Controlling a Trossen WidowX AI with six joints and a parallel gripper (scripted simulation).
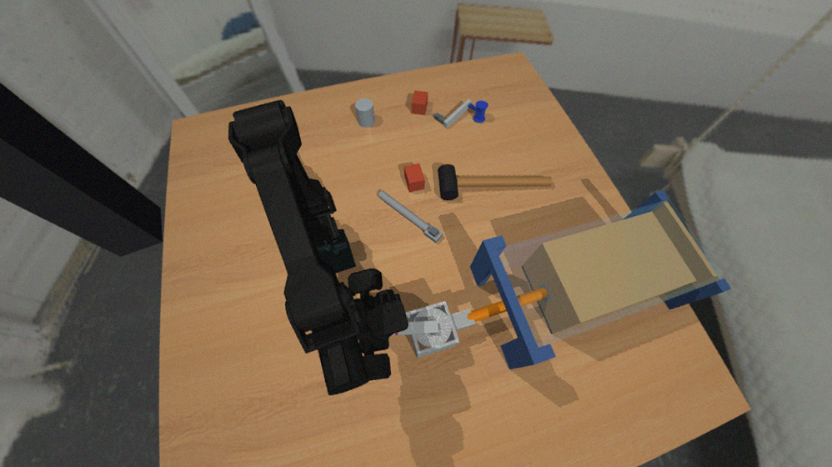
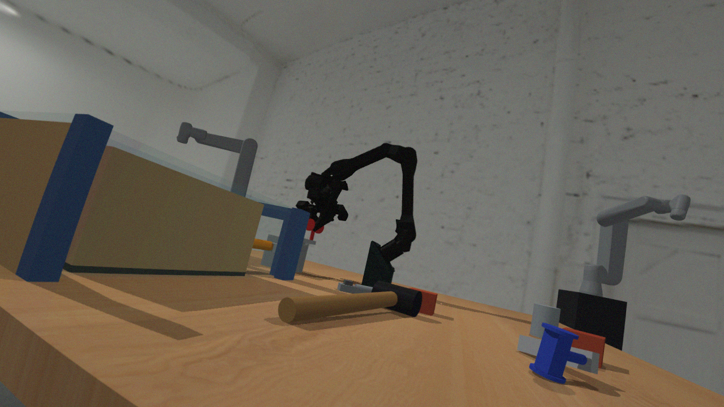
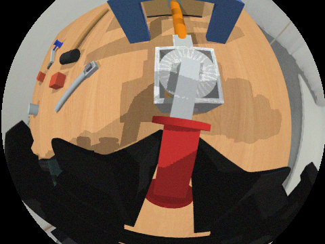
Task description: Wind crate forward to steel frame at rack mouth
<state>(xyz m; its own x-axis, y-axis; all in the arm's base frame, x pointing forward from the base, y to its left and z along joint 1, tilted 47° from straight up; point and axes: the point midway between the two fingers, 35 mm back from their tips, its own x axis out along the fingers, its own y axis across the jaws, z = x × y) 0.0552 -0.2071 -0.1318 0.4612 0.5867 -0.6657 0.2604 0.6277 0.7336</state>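
Now: gripper tip 2 cm short of the red-knobbed winch handle, 1 cm to the left of it and 3 cm above it. The rest, counted from my gripper tip: winch 6 cm ahead, 3 cm to the right, 10 cm below; red knob 2 cm behind; blue steel frame 24 cm ahead, 4 cm to the right, 3 cm below.
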